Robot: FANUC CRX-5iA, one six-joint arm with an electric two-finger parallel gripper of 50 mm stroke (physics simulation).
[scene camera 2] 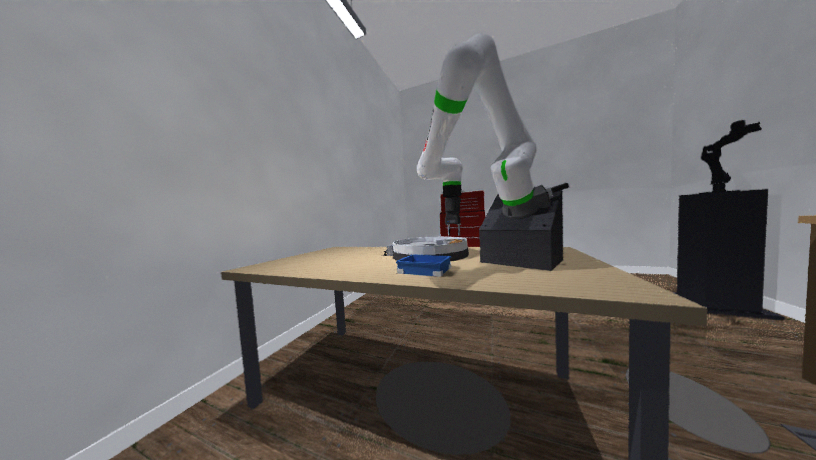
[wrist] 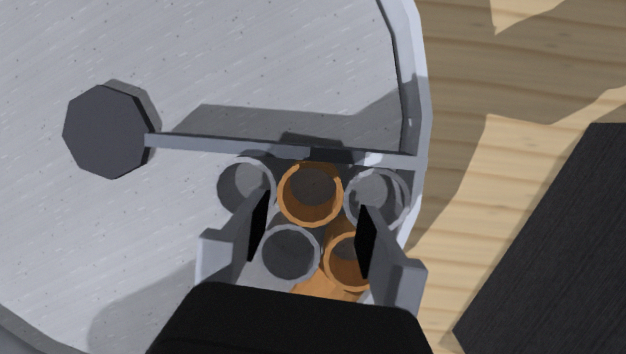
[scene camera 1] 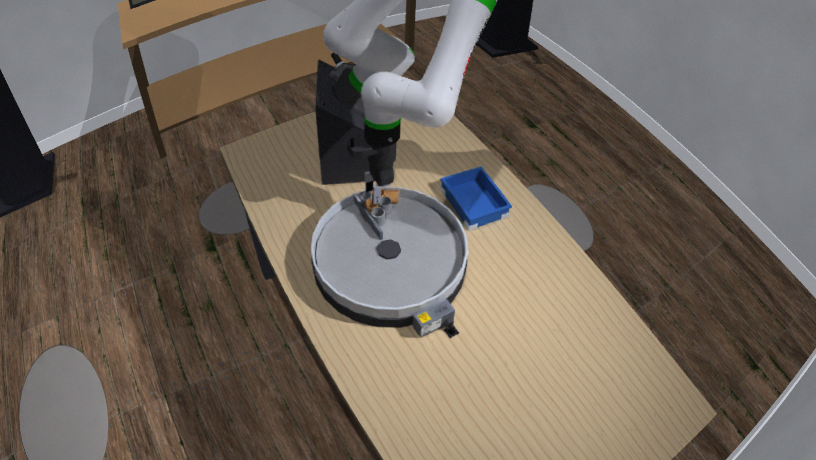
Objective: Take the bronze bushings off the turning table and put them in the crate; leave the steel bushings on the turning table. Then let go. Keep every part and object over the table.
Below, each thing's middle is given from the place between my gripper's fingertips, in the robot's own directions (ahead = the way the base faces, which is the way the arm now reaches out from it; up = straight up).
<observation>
My gripper is now 60 mm short of the blue crate [scene camera 1: 477, 200], 310 mm to the right of it and 90 mm above it.
</observation>
